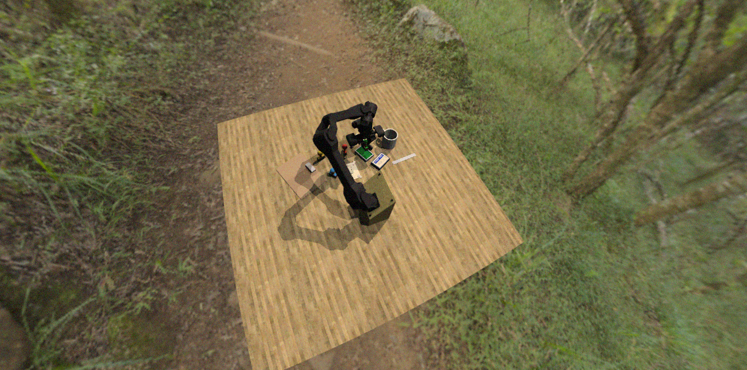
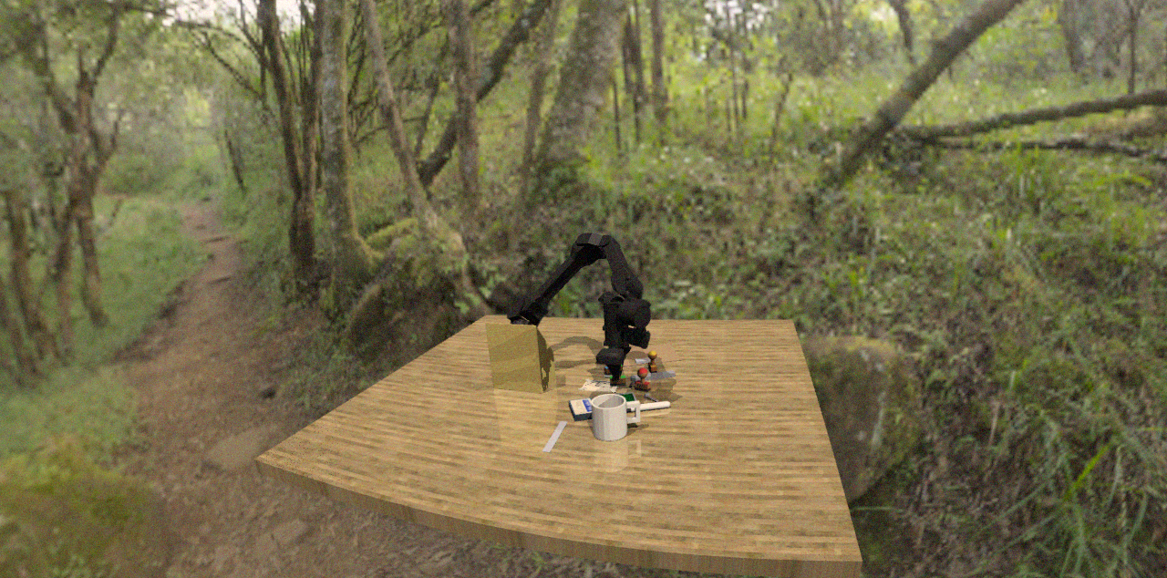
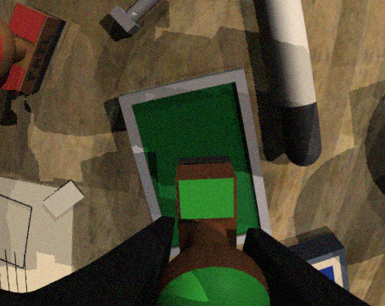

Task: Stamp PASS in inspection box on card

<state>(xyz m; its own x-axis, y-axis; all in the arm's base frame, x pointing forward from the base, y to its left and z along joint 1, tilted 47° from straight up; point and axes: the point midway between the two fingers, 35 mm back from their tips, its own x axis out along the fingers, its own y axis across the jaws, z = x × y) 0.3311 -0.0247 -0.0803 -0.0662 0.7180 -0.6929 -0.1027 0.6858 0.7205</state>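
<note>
Right now my gripper tip is 7 cm above the green ink pad. Round my gripper tip: green-knobbed stamp: right at my gripper tip; then red stamp: 10 cm to the left, 6 cm below, 4 cm ahead; then tin labelled stamp pad blue: 7 cm to the right, 7 cm behind, 6 cm below.
</note>
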